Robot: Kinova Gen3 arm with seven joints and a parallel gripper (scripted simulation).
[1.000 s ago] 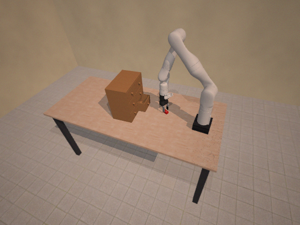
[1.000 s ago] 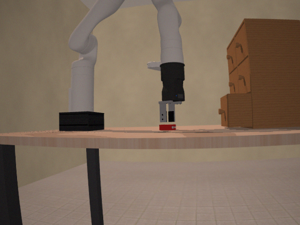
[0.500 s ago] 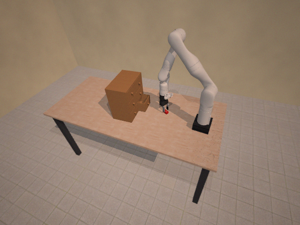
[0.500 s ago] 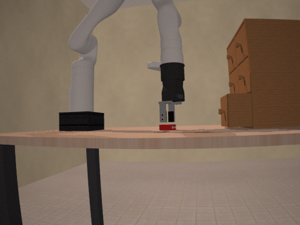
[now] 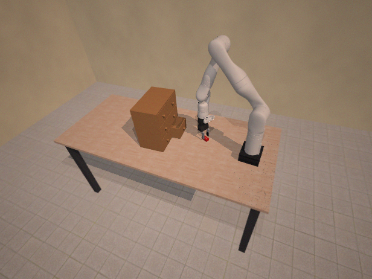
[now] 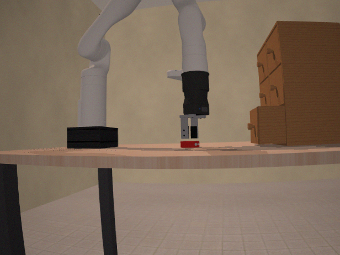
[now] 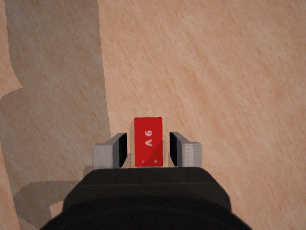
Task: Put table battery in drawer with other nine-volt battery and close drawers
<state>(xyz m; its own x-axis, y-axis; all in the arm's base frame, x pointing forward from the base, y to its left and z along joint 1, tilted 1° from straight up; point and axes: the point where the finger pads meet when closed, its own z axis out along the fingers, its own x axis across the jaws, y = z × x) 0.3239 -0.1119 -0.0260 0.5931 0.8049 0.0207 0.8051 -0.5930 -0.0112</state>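
Now: hand 3 cm above the nine-volt battery, 1 cm to the left of it and 1 cm short of it.
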